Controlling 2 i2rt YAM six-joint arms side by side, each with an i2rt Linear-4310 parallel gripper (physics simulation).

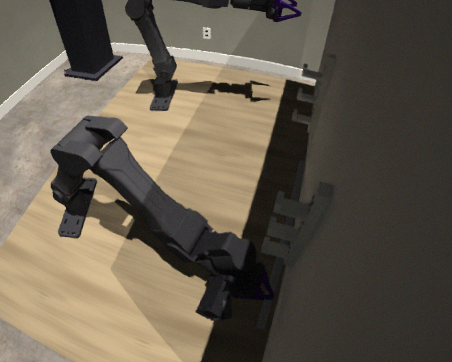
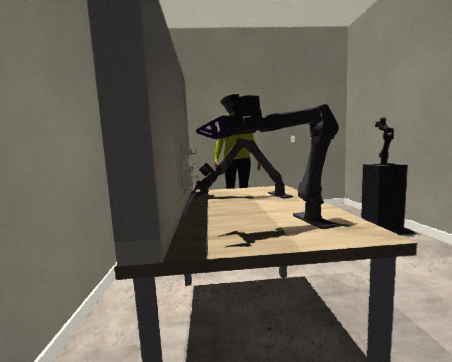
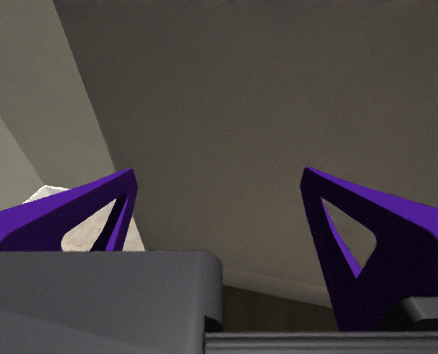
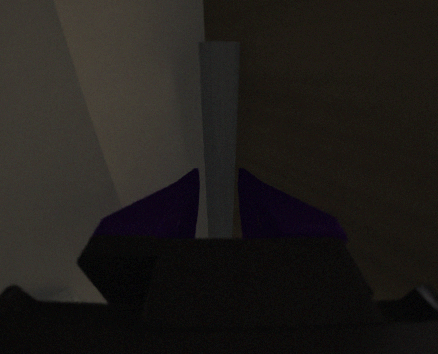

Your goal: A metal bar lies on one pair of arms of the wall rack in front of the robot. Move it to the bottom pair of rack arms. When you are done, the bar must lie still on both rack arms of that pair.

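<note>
The grey metal bar (image 1: 264, 315) (image 2: 189, 201) (image 4: 219, 100) appears to lie low at the foot of the wall, off the rack arms. The near rack upright (image 1: 325, 192) has three arms, the lowest arm (image 1: 274, 247) above the bar; the far rack upright (image 1: 327, 67) stands beyond the bar's far end. My right gripper (image 1: 271, 296) (image 2: 195, 191) (image 4: 218, 176) is low by the wall, its fingers slightly open on either side of the bar, with narrow gaps. My left gripper (image 1: 299, 12) (image 2: 199, 131) (image 3: 218, 177) is wide open and empty, high in front of the wall.
The dark wall panel (image 1: 390, 200) (image 2: 125, 150) stands along the edge of the wooden table (image 1: 215, 150) (image 2: 300, 245) and shades the strip beside it. My right forearm crosses the near half of the table. A black pedestal (image 1: 85, 35) (image 2: 384, 195) stands off the table.
</note>
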